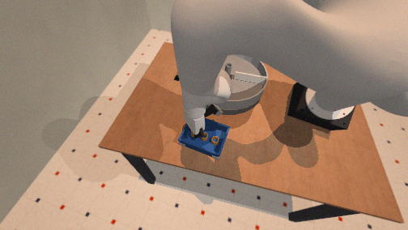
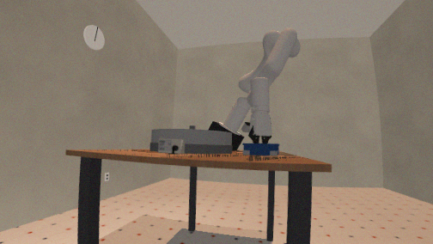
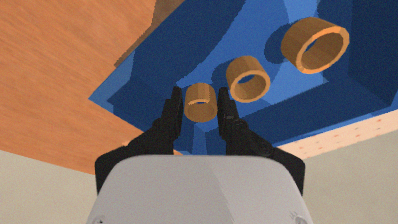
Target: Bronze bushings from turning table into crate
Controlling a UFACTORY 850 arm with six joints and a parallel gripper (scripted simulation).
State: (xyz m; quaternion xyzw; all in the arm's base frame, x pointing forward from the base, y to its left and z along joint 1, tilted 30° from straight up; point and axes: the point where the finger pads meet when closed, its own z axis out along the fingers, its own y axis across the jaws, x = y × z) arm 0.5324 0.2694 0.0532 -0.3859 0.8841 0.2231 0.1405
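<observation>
My hand is 50 mm past the blue crate, 10 mm to the right of it and 10 mm above it. Also, from my hand: grey turning table: 60 mm behind, 360 mm to the right, 20 mm above.
</observation>
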